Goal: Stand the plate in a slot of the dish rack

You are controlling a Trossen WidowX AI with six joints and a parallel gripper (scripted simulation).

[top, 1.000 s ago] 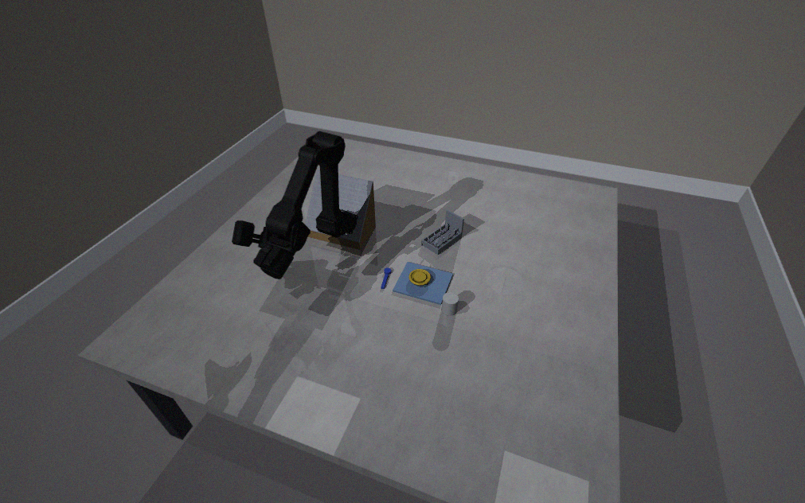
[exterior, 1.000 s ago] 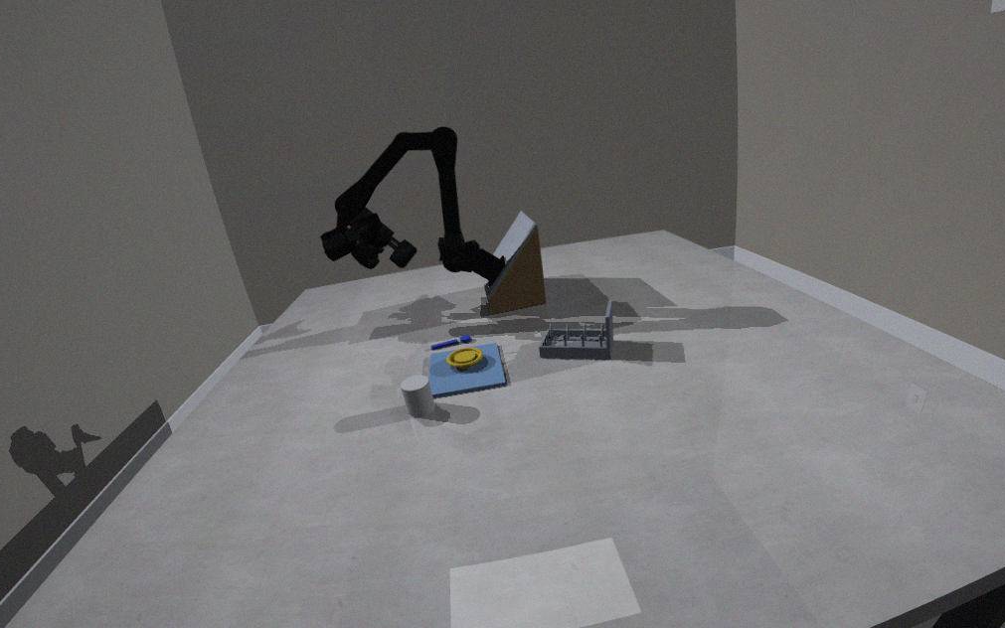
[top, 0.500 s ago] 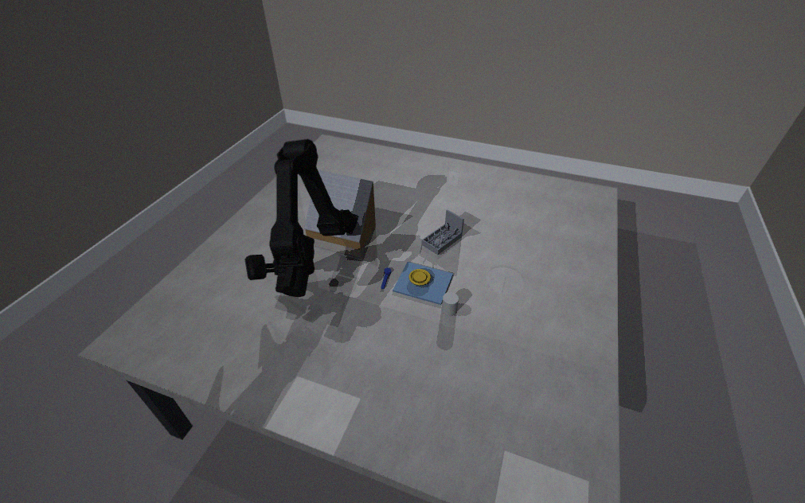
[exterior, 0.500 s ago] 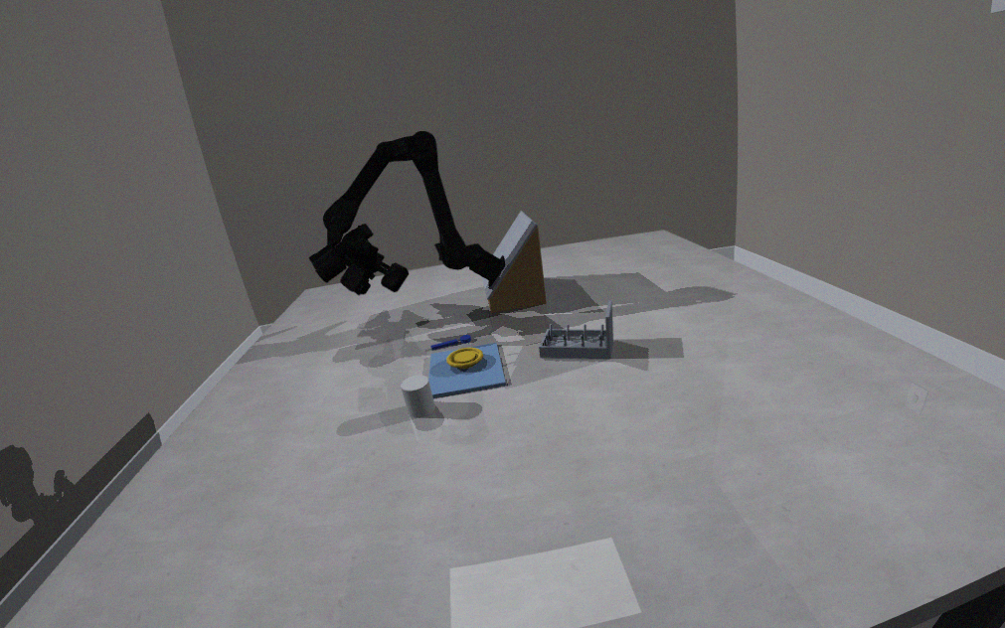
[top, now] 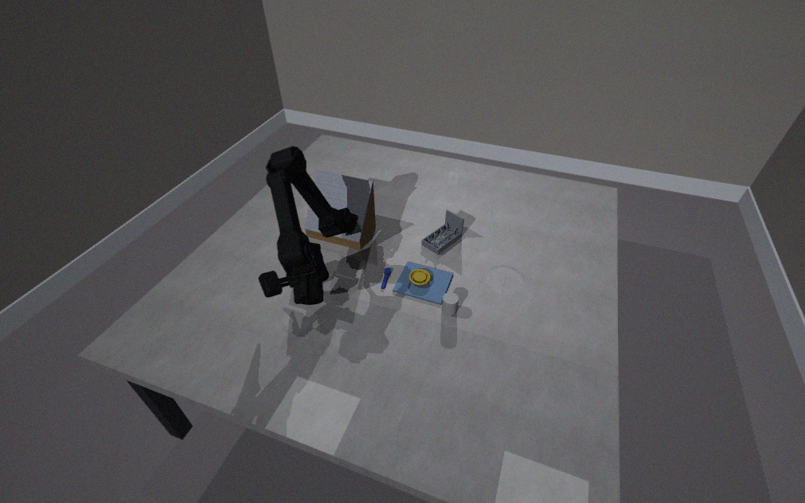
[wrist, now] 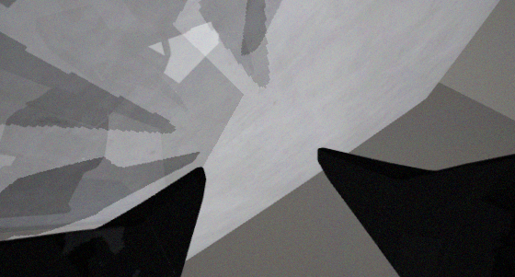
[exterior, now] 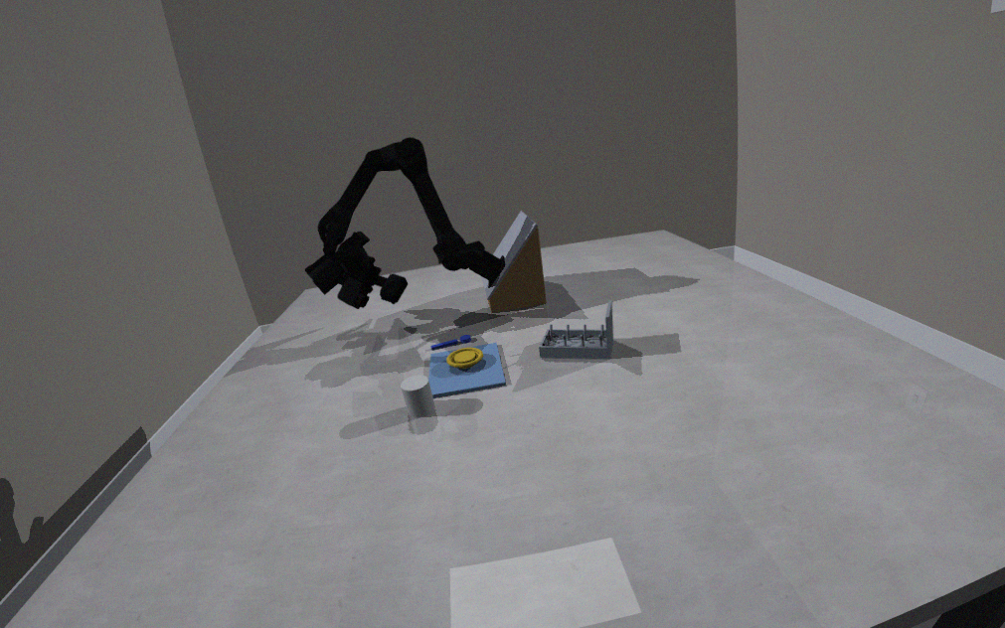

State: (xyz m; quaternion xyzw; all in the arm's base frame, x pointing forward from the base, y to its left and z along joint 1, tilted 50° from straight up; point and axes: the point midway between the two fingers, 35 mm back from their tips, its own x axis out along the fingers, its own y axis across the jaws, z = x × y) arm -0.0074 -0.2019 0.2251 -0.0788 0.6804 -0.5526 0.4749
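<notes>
Now: the yellow plate 32 cm ahead of my gripper tip, 23 cm to the left of it and 3 cm below it. Round my gripper tip: blue mat: 34 cm ahead, 23 cm to the left, 4 cm below; then white cup: 44 cm ahead, 16 cm to the left, 2 cm below; then grey dish rack: 43 cm to the left, 32 cm ahead, 2 cm below.
</notes>
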